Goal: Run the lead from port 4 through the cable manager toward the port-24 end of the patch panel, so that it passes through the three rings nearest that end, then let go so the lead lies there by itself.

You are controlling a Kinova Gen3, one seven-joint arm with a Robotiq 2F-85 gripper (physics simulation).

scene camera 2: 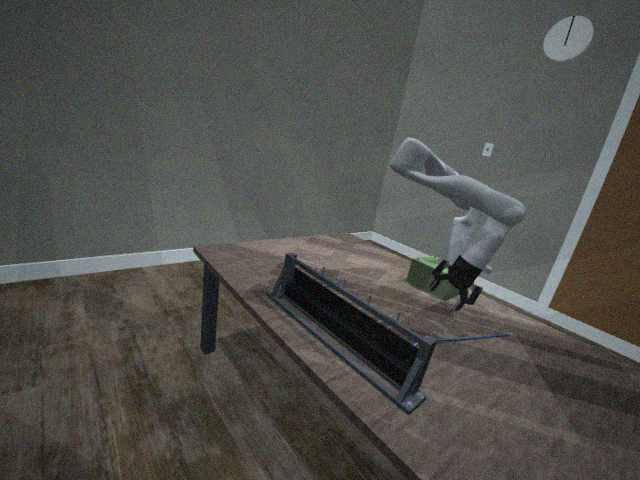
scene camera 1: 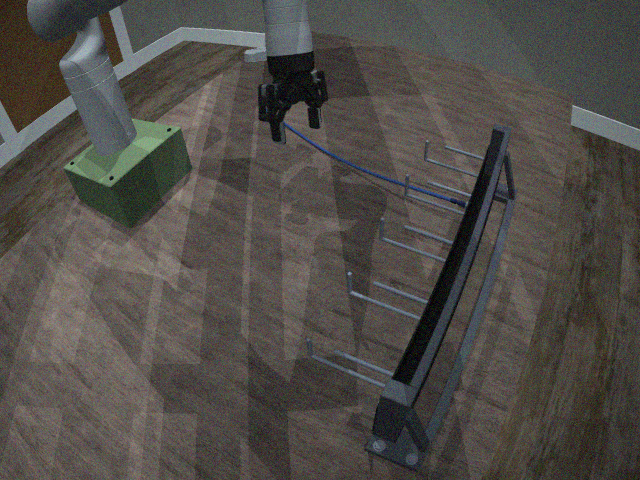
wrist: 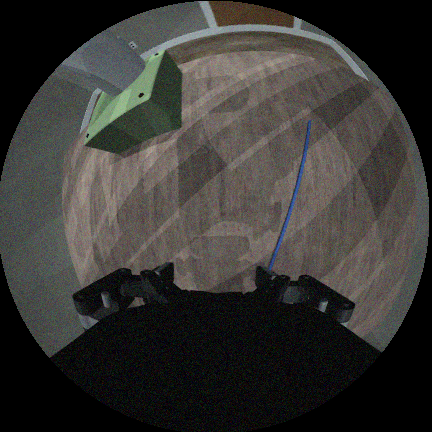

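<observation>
The blue lead (scene camera 1: 356, 166) (scene camera 2: 473, 338) (wrist: 291, 210) leaves the patch panel (scene camera 1: 454, 268) (scene camera 2: 351, 325) near its far end in scene camera 1. It stretches across toward the robot side, its free end hidden behind a finger in that view. The lead crosses the second ring from that end; whether it lies inside is unclear. The three rings (scene camera 1: 413, 249) (scene camera 1: 385, 305) (scene camera 1: 348, 370) toward the near end stand apart from the lead. My gripper (scene camera 1: 297, 132) (scene camera 2: 445, 299) (wrist: 214, 274) is open and empty, above the table, with the lead toward its right finger in the wrist view.
The green box (scene camera 1: 149, 180) (scene camera 2: 421, 273) (wrist: 160, 105) stands beside the arm's base on the table. The rings' upright tips point up along the panel's robot side. The table edge (scene camera 2: 330, 391) runs behind the panel.
</observation>
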